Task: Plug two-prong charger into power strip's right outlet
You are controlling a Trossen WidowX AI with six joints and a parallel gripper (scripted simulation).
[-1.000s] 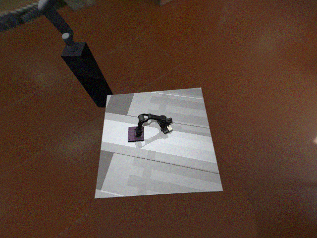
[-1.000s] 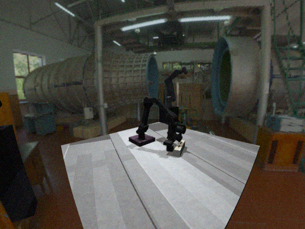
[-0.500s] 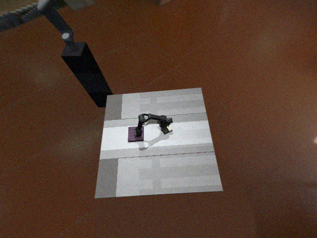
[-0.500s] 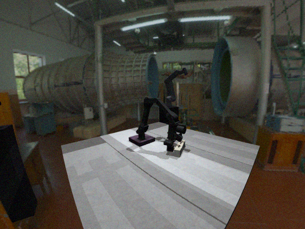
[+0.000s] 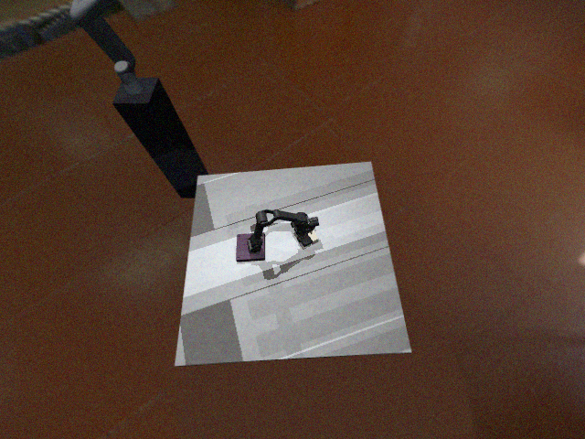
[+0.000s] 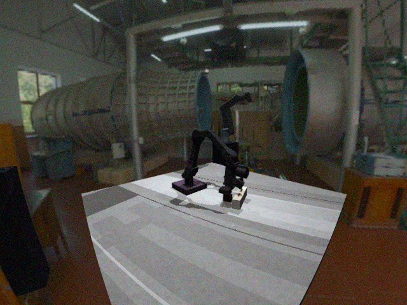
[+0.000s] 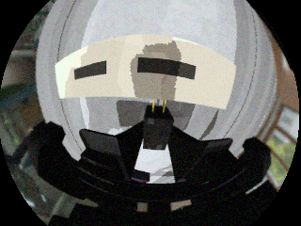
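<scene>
My gripper tip is 10 mm to the right of the two-prong charger, 10 mm below it and 10 mm short of it.
</scene>
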